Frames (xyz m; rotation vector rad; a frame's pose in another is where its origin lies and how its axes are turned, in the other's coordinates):
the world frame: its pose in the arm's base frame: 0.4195 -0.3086 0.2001 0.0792 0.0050 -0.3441
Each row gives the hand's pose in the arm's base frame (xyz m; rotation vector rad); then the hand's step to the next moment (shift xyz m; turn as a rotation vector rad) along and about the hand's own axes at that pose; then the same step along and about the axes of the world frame.
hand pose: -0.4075 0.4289 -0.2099 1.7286 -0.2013 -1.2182
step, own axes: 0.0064 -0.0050 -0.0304 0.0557 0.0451 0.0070
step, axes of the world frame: 0.0182 0.0241 -0.0087 0.0565 -0.0445 0.0041
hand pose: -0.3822 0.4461 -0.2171 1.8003 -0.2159 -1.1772
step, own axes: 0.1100 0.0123 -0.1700 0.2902 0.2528 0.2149
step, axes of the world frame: 0.1740 0.0932 -0.0469 0.2069 -0.3882 0.0285
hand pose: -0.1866 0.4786 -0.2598 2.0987 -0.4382 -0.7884
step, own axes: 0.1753 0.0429 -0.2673 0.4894 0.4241 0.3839
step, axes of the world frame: 0.2766 0.1427 0.0846 0.3395 -0.6709 0.0375
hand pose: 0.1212 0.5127 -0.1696 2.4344 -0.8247 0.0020
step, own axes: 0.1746 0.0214 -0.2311 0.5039 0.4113 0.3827
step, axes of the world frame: 0.1527 0.0817 0.2332 0.3573 -0.6639 0.0342
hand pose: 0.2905 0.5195 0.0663 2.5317 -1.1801 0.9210
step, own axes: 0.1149 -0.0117 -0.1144 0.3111 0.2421 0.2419
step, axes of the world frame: 0.0143 0.0020 0.1619 0.2295 -0.4012 0.0171
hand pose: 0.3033 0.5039 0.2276 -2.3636 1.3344 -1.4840
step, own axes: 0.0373 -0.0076 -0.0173 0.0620 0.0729 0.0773
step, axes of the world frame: 0.0022 -0.0109 0.0403 0.0610 -0.1047 -0.0213
